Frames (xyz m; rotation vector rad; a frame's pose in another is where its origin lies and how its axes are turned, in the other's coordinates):
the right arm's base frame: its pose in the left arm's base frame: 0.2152 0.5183 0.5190 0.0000 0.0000 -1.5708
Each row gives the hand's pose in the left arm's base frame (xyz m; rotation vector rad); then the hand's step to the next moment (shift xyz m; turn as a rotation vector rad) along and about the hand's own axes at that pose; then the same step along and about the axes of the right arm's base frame.
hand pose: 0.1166 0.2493 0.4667 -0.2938 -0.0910 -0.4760
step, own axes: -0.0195 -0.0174 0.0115 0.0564 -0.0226 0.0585
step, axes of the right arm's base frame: 0.0028 -0.0256 0.0124 0.0263 0.0384 0.0703
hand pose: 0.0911 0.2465 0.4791 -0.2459 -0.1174 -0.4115
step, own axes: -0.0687 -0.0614 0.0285 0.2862 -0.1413 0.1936
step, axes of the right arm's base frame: 0.0209 -0.0895 0.0294 0.1841 0.1905 0.2630
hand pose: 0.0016 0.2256 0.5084 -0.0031 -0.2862 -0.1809
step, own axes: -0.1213 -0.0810 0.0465 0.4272 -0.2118 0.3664
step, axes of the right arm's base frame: 0.0569 -0.1419 0.0087 0.2735 0.2625 0.4668
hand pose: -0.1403 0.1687 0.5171 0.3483 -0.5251 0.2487
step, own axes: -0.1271 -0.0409 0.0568 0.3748 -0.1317 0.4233
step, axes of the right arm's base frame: 0.0772 -0.1187 -0.0317 0.2298 0.1678 0.5060
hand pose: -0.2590 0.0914 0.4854 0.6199 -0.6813 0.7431
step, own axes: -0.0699 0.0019 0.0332 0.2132 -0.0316 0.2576
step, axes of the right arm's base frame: 0.0500 -0.0507 -0.0304 0.1174 0.0566 0.3096
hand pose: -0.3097 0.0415 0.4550 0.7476 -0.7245 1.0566
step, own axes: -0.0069 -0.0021 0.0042 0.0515 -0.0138 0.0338
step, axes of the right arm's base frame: 0.0074 -0.0009 -0.0037 0.0069 0.0240 0.0580
